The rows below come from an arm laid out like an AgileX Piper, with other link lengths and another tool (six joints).
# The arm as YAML. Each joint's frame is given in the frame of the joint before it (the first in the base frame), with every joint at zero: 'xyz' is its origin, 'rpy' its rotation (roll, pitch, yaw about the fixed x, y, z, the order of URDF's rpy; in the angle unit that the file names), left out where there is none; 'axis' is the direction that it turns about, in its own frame. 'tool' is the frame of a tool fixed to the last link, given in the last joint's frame.
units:
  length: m
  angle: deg
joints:
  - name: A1
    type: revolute
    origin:
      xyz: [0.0, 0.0, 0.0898]
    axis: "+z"
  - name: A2
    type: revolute
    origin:
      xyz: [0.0, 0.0, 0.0]
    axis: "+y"
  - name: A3
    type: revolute
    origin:
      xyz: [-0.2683, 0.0, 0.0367]
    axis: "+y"
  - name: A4
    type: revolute
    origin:
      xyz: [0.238, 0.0, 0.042]
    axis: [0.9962, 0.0, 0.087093]
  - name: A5
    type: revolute
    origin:
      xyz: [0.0, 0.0, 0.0]
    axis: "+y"
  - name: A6
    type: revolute
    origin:
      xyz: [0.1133, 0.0, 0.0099]
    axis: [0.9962, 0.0, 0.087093]
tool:
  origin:
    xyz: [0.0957, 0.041, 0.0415]
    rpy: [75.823, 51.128, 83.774]
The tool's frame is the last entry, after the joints.
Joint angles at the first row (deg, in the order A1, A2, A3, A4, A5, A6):
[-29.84, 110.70, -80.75, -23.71, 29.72, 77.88]
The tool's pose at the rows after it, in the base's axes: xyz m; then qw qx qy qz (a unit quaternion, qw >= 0):
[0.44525, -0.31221, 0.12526, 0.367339, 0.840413, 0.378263, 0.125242]
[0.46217, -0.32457, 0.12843, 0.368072, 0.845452, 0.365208, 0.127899]
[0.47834, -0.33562, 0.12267, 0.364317, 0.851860, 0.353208, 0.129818]
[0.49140, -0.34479, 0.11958, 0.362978, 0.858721, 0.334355, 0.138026]
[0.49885, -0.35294, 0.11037, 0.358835, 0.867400, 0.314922, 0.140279]
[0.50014, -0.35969, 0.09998, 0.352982, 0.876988, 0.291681, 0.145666]
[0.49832, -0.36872, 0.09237, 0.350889, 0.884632, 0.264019, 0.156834]
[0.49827, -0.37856, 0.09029, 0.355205, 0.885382, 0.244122, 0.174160]
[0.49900, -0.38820, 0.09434, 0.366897, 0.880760, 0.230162, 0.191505]
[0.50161, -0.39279, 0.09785, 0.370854, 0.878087, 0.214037, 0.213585]
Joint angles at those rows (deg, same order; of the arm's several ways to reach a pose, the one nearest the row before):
[-29.84, 113.39, -87.67, -21.18, 32.99, 77.41]
[-29.84, 117.83, -95.55, -19.91, 36.16, 77.29]
[-29.84, 122.91, -103.08, -18.71, 38.85, 77.43]
[-29.84, 127.06, -109.54, -17.66, 40.77, 78.63]
[-29.90, 130.72, -114.29, -17.37, 42.26, 80.60]
[-30.27, 132.86, -116.11, -16.91, 42.22, 83.04]
[-31.10, 134.10, -116.42, -16.36, 40.66, 85.66]
[-32.15, 134.91, -116.49, -15.38, 37.97, 86.77]
[-33.09, 135.28, -116.49, -15.09, 34.97, 87.56]
[-33.64, 135.52, -116.49, -13.54, 32.40, 88.11]

